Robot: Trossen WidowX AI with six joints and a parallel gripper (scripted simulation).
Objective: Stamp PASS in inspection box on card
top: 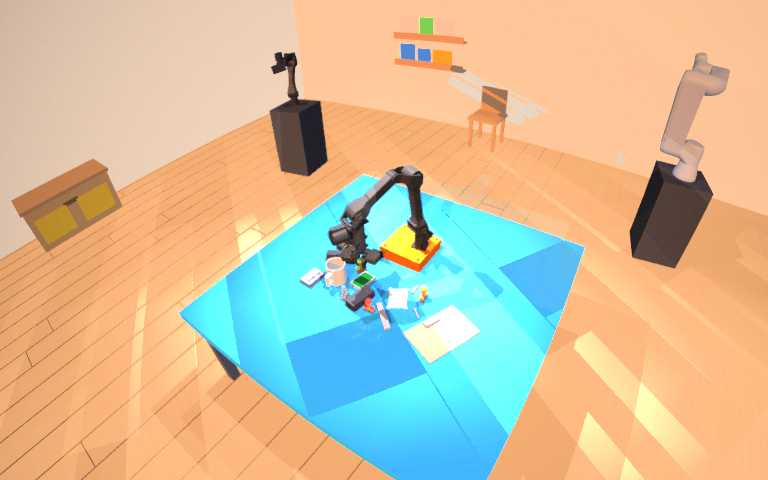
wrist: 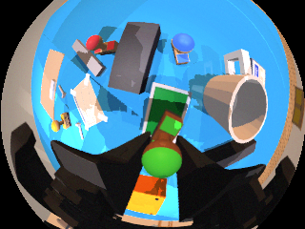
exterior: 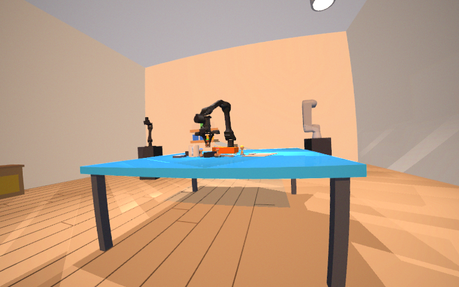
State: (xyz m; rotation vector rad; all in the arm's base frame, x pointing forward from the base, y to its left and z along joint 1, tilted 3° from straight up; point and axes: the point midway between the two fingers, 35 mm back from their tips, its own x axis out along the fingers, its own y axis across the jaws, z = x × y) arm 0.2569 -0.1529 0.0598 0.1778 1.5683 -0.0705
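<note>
Now: the green ink pad 80 mm below my gripper tip. The rest, counted from my gripper tip: green-knobbed stamp: right at my gripper tip; white mug: 40 mm ahead, 100 mm to the right, 50 mm below; dark block: 90 mm ahead, 40 mm to the left, 70 mm below.
</note>
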